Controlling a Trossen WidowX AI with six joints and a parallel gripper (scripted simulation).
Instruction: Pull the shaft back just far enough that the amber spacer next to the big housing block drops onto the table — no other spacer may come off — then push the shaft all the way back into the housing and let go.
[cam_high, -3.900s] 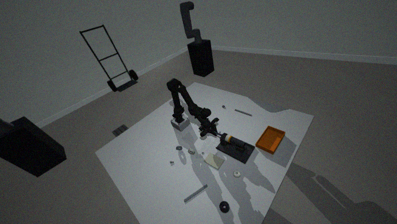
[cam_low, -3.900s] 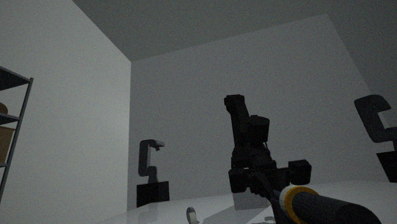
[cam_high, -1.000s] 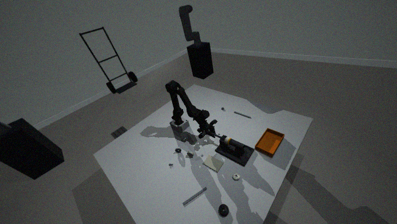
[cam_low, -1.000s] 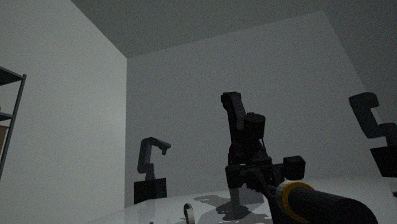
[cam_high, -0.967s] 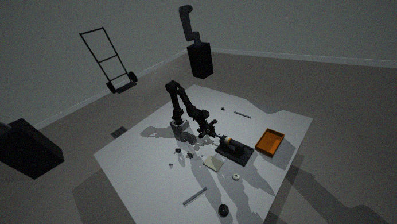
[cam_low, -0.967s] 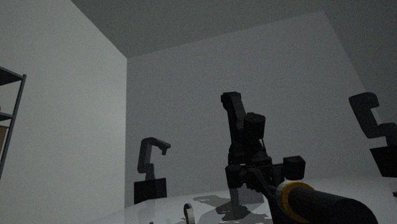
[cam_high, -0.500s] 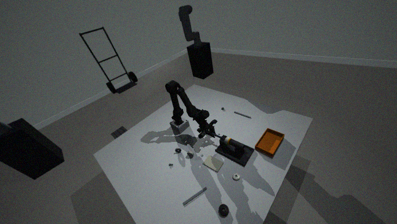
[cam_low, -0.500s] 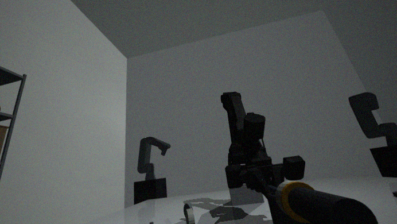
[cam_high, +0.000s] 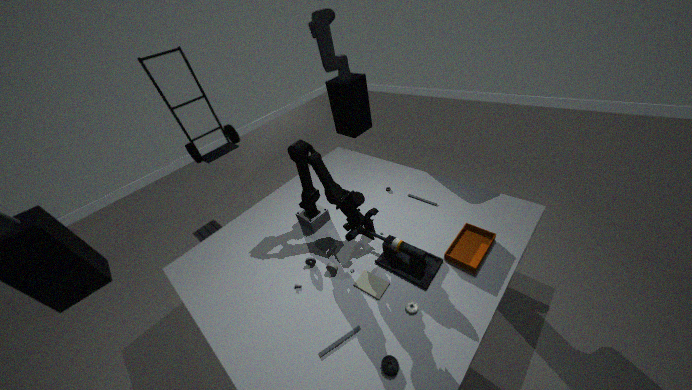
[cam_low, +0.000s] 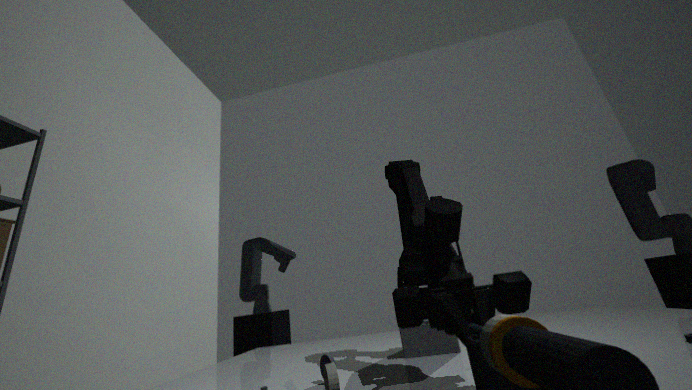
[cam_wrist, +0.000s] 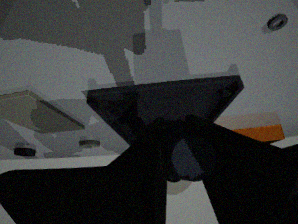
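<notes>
The thin shaft is 6 cm ahead of my gripper tip, 2 cm above it and 1 cm to the left of it. From my gripper tip the other things lie so: pale spacer: 12 cm ahead, 2 cm above, 1 cm to the left; amber spacer: 12 cm ahead, 2 cm above, 1 cm to the left; pale flat plate: 16 cm to the right, 11 cm ahead, 5 cm below.
</notes>
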